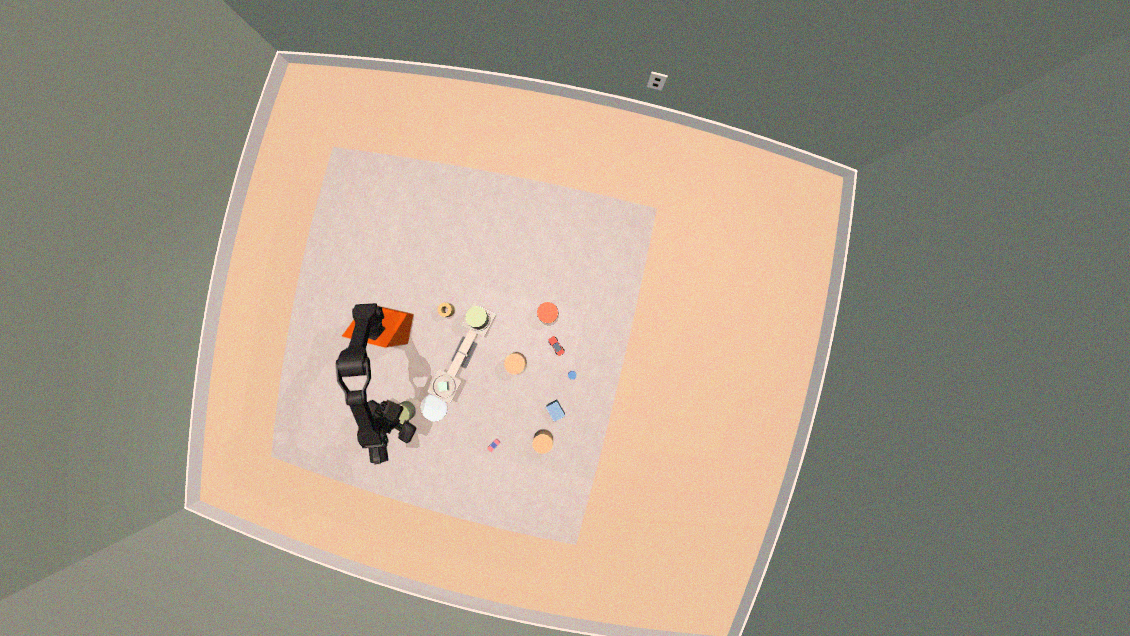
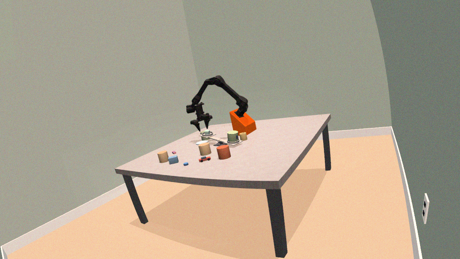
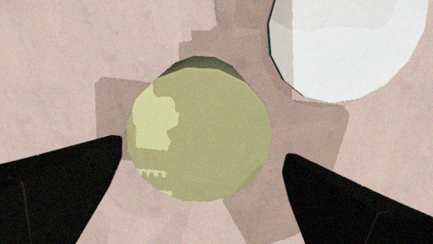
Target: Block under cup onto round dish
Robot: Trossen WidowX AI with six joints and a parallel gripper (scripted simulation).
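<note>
My gripper tip is now 160 mm to the right of the green block, 130 mm short of it and 10 mm below it. From my gripper tip the other things lie so: yellow ring 410 mm to the left, 50 mm below, 50 mm ahead; white round dish 100 mm ahead, 70 mm below, 50 mm to the left; pink piece 350 mm ahead, 70 mm below, 20 mm to the right.
</note>
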